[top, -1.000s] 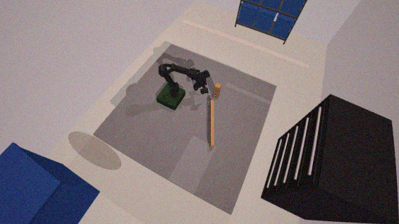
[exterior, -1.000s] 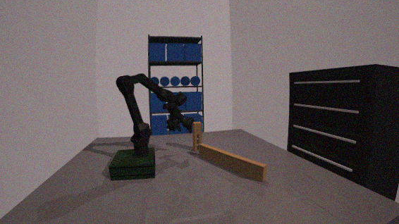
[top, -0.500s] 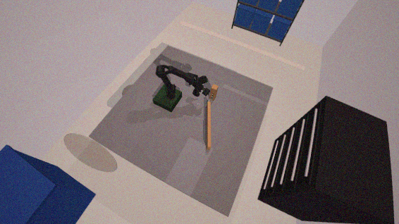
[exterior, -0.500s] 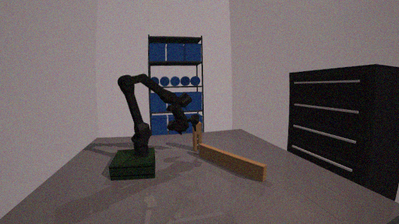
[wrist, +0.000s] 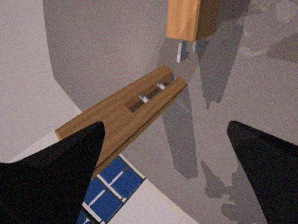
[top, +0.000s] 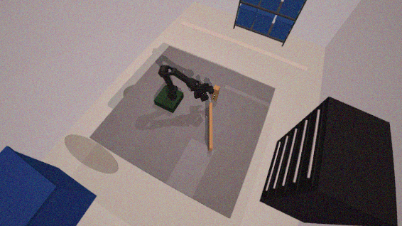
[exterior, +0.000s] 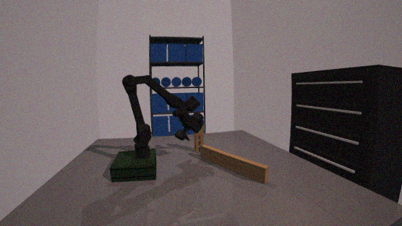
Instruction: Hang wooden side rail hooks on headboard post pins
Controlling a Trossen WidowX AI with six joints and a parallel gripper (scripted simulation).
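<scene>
My gripper tip is now 50 mm short of the headboard post, 60 mm to the right of it and 40 mm above it.
</scene>
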